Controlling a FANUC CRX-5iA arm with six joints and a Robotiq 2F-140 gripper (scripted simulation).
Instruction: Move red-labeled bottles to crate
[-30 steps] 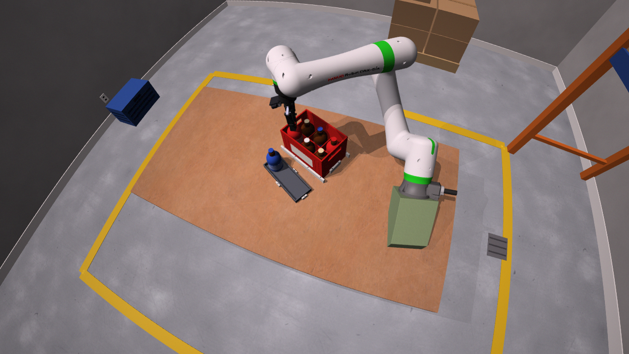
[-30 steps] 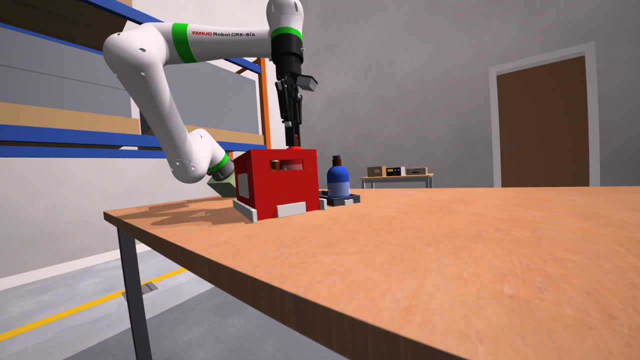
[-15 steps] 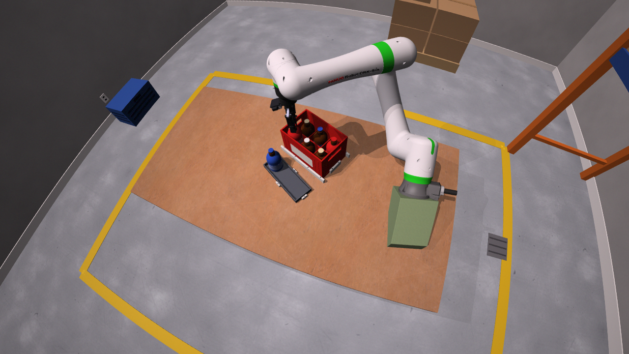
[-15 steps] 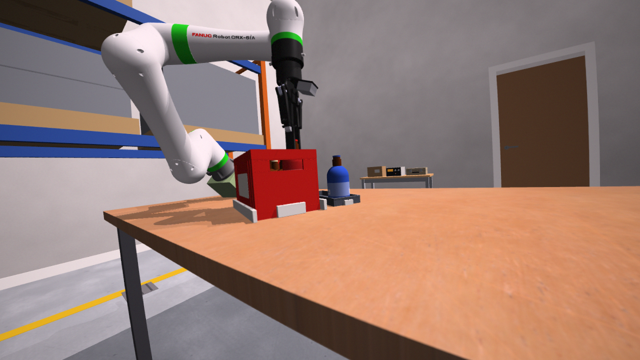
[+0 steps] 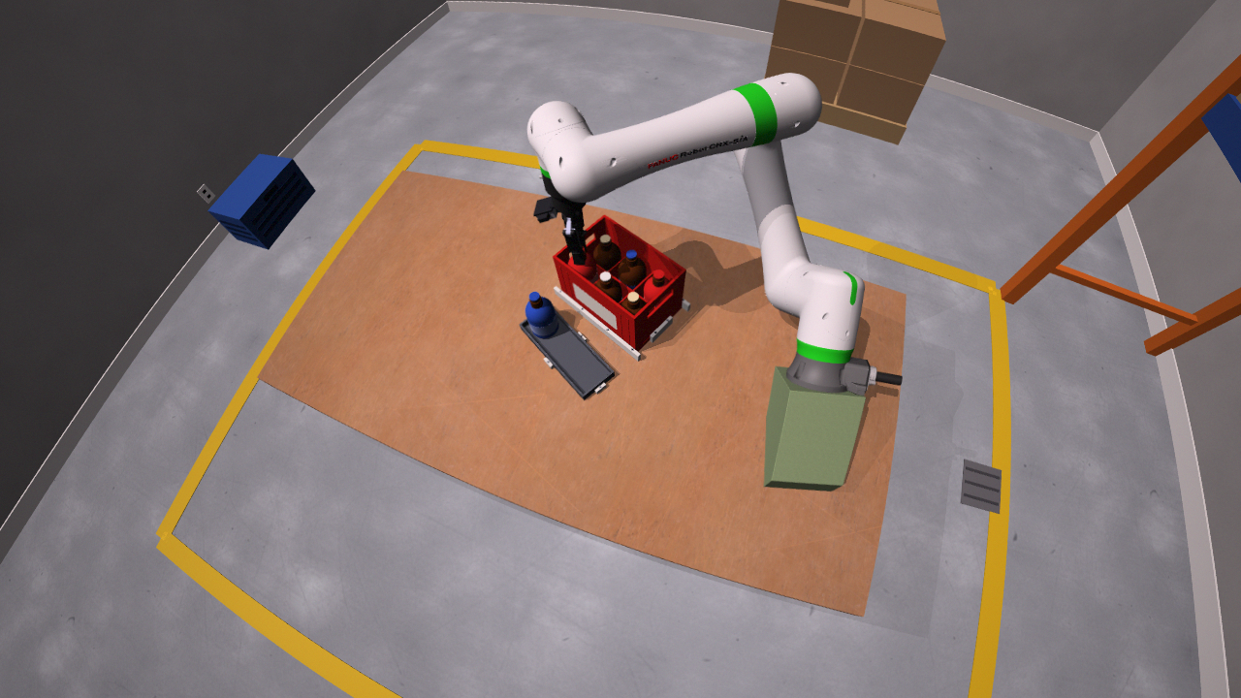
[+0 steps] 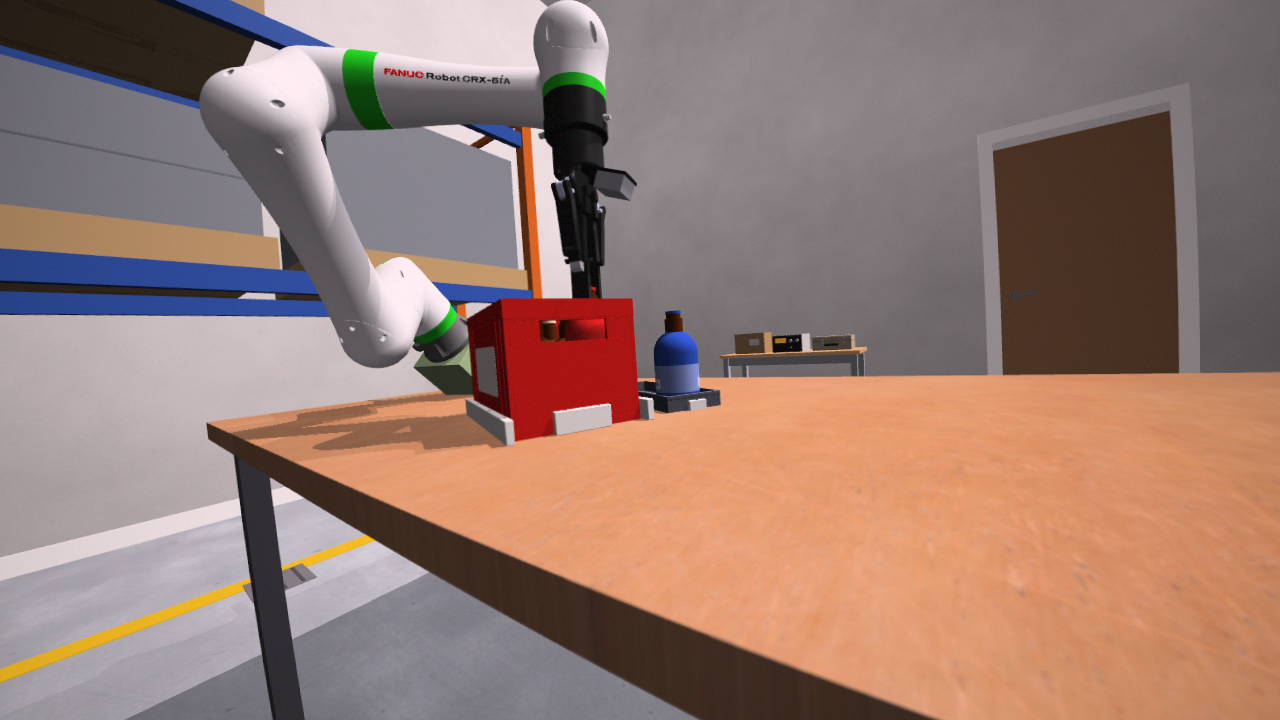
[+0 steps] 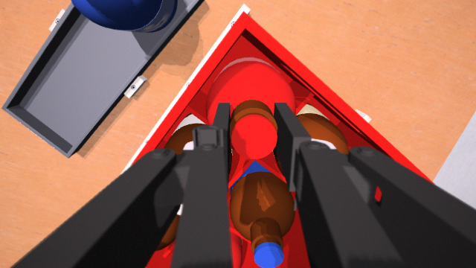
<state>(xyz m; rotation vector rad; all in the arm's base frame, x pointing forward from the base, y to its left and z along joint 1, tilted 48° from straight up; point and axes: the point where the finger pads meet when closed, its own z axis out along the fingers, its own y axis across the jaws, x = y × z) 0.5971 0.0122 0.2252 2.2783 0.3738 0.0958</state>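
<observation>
Now: hand 110 mm above the red crate and 100 mm past it. From my hand the other things lie so: grey tray 180 mm to the left, 180 mm below, 10 mm behind; blue-labeled bottle 130 mm to the left, 110 mm below, 70 mm ahead.
</observation>
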